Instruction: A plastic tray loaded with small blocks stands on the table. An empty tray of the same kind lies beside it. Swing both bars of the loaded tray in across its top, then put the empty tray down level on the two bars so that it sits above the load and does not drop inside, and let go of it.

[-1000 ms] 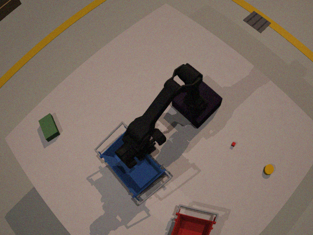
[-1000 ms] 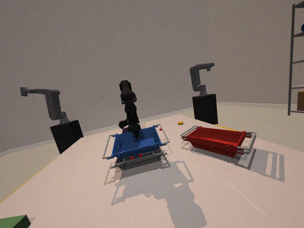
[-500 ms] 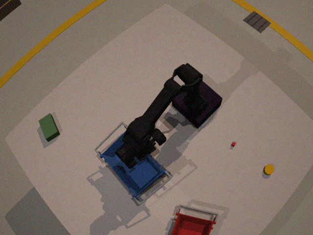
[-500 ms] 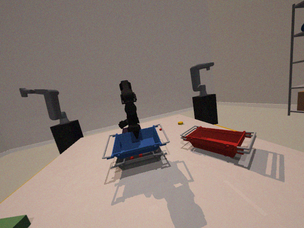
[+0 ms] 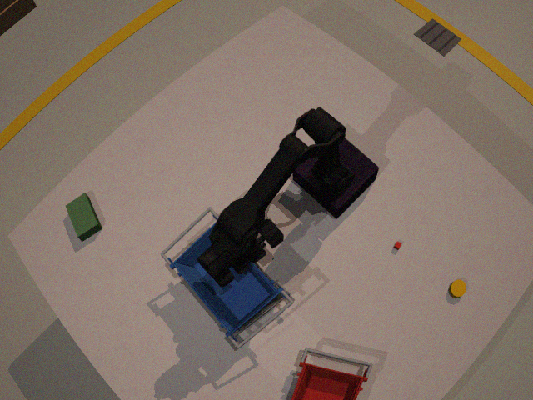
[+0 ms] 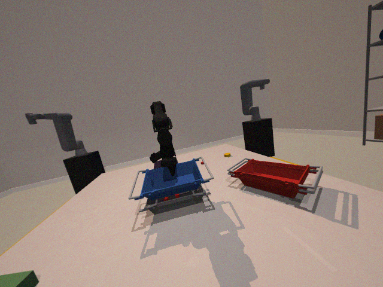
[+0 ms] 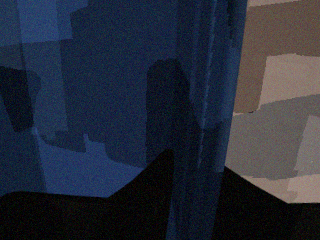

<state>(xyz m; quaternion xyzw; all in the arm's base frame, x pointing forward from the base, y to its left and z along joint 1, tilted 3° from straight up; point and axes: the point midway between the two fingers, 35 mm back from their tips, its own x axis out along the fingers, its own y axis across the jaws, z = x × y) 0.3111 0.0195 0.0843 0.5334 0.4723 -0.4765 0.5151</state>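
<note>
The blue tray lies 7 cm ahead of my gripper tip and 2 cm above it. Round my gripper tip: yellow disc: 38 cm behind, 44 cm to the left, 9 cm below; then green block: 28 cm ahead, 46 cm to the right, 8 cm below.
</note>
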